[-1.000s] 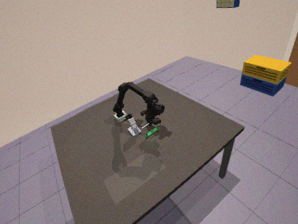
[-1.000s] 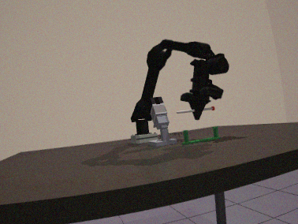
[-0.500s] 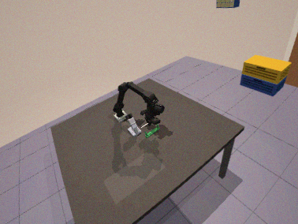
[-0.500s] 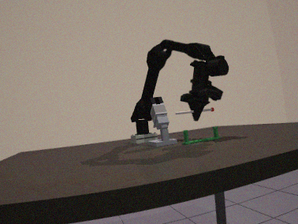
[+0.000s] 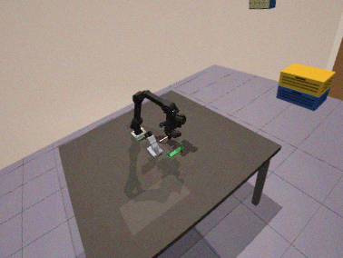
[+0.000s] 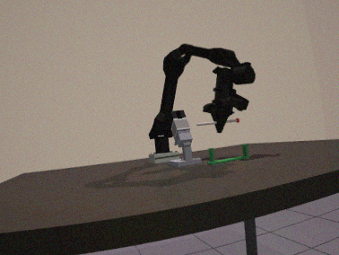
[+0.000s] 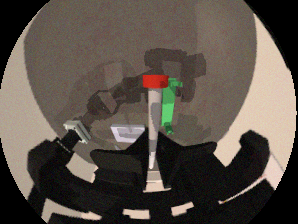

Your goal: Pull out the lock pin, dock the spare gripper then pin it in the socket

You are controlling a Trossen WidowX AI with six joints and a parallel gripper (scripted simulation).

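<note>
Now: the grey mount 100 mm to the right of my gripper tip, 60 mm behind it and 40 mm below it. From my gripper tip the other things lie so: green rack (70 mm below, 50 mm ahead); spare gripper (100 mm to the right, 70 mm behind, 30 mm above).
</note>
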